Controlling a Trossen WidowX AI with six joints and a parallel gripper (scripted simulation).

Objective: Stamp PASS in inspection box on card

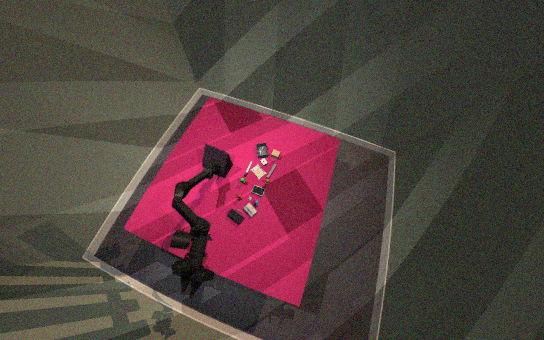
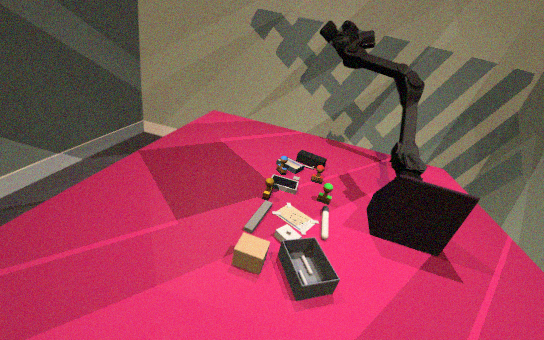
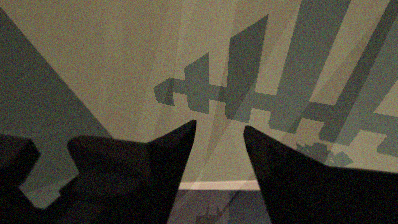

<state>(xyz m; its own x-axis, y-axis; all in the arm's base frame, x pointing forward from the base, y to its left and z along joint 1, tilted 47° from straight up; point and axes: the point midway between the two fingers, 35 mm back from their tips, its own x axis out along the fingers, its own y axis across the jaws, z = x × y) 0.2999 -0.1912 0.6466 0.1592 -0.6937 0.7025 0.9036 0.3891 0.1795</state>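
My gripper tip is 60 cm to the right of the green-topped stamp, 44 cm above it and 5 cm past it. From my gripper tip the other things lie so: red-knobbed stamp (48 cm to the left, 44 cm below, 3 cm behind); then blue-knobbed stamp (47 cm to the left, 44 cm below, 10 cm ahead); then black box (44 cm below, 34 cm to the left, 1 cm behind).
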